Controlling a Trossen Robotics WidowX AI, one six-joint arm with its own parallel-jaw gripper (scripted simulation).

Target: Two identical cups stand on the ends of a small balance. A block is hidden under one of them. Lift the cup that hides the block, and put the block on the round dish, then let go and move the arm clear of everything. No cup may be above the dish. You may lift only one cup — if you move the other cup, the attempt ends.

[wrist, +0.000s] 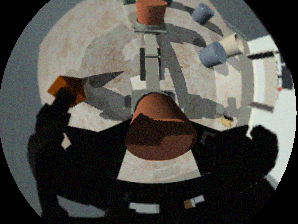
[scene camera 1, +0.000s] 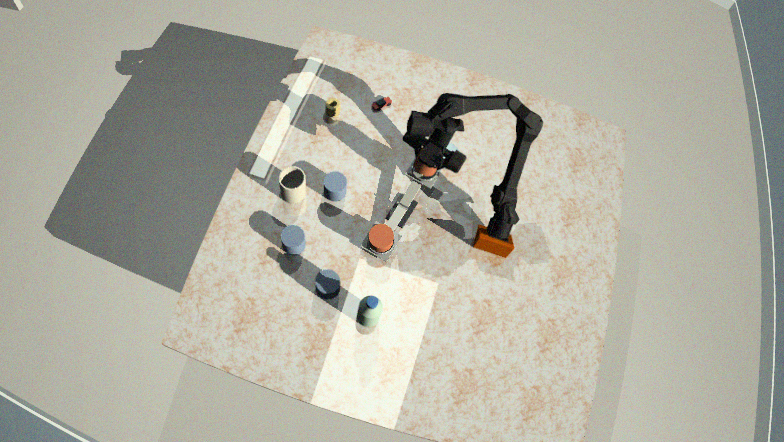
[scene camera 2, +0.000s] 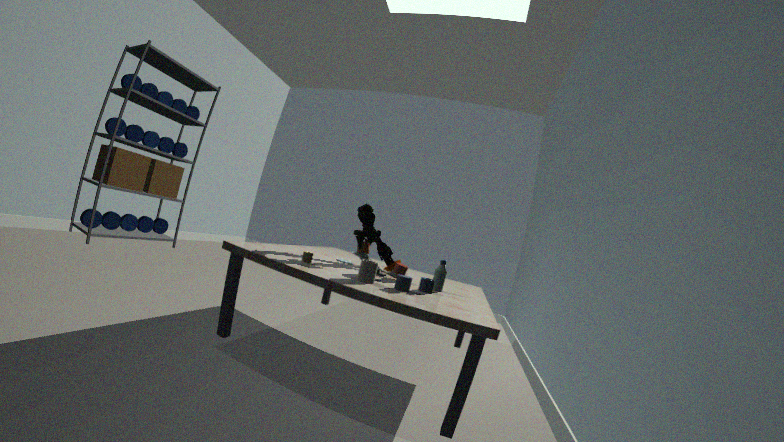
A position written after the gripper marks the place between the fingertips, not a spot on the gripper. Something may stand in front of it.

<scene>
In view: the gripper (scene camera 1: 427, 162) and a grey balance (scene camera 1: 418, 179).
The grey balance also shows in the wrist view (wrist: 152, 72). The gripper shows as well in the wrist view (wrist: 157, 121).
</scene>
